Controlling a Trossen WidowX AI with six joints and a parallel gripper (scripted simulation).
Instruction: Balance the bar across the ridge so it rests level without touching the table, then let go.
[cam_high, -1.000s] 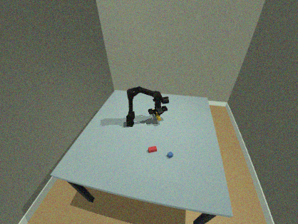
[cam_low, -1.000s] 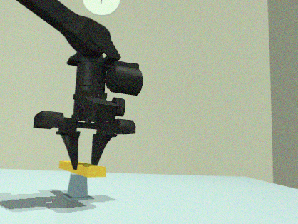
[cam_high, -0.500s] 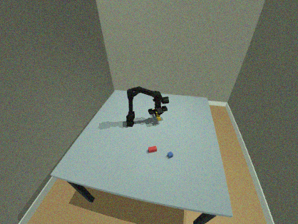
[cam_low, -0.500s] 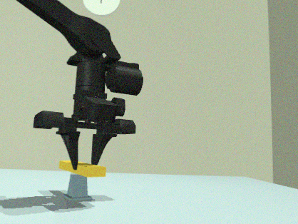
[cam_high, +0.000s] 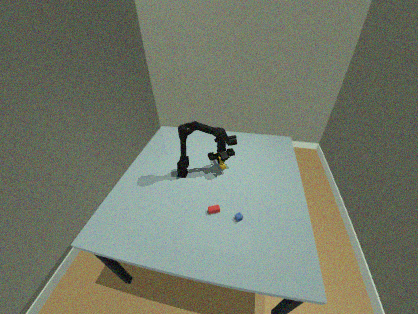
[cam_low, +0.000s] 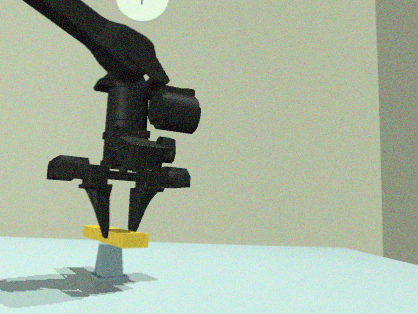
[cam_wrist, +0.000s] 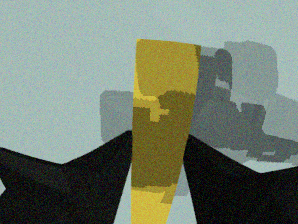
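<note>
The yellow bar lies 1 cm behind my gripper tip and 2 cm to the left of it. Round my gripper tip: blue cube (17 cm ahead, 40 cm to the right, 4 cm below); then red block (2 cm ahead, 38 cm to the right, 4 cm below).
</note>
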